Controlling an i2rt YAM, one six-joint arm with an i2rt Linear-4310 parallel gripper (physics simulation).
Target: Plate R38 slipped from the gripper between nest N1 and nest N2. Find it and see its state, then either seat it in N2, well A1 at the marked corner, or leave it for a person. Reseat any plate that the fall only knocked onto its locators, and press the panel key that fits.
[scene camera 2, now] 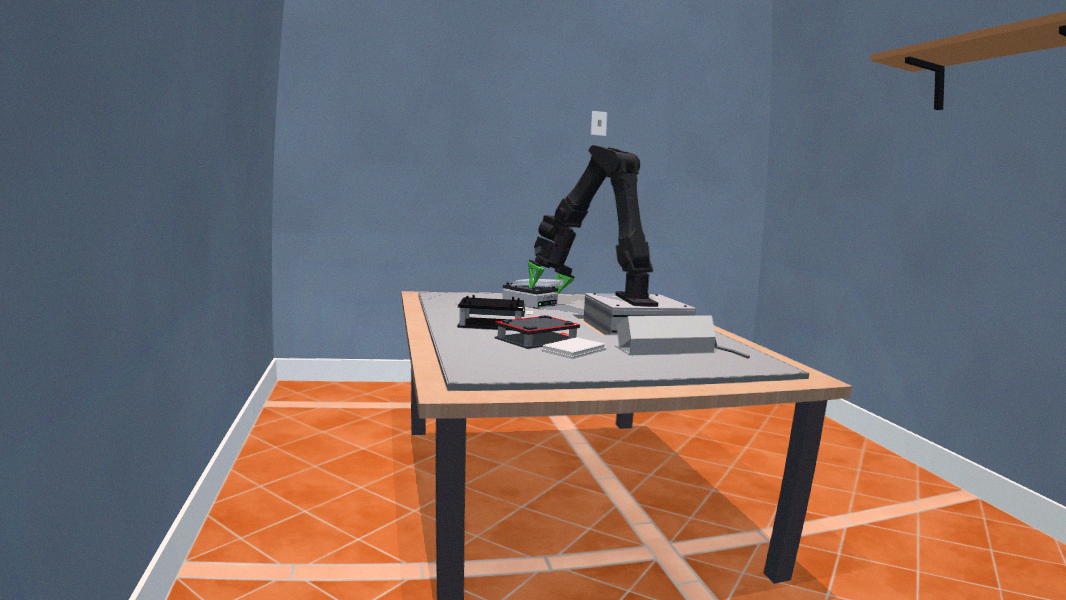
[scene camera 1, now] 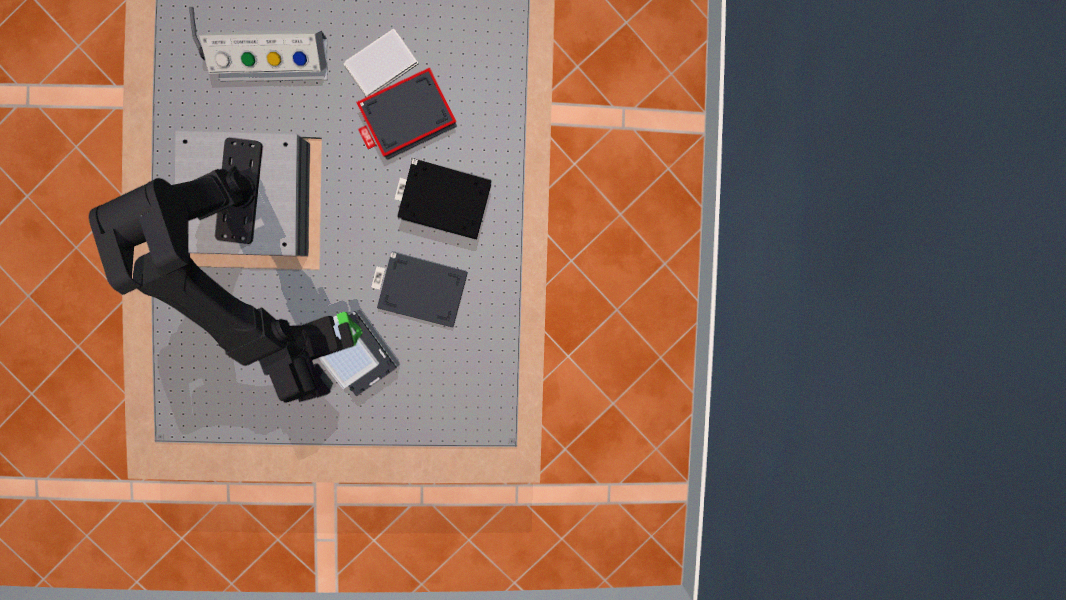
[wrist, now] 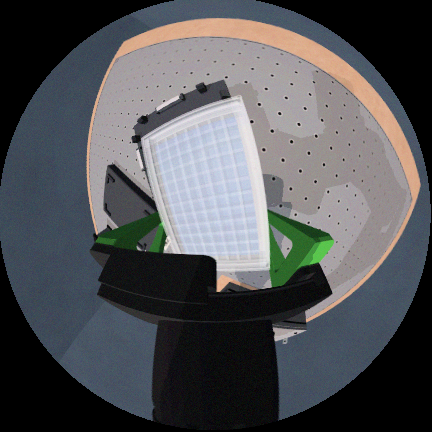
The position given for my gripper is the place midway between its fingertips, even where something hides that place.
In view: my gripper (scene camera 1: 340,337), a button box (scene camera 1: 237,55) and a dark grey station N2 (scene camera 1: 413,287).
My gripper also shows in scene camera 2 (scene camera 2: 542,292) and in the wrist view (wrist: 213,212). The dark grey station N2 shows as well in the wrist view (wrist: 123,201).
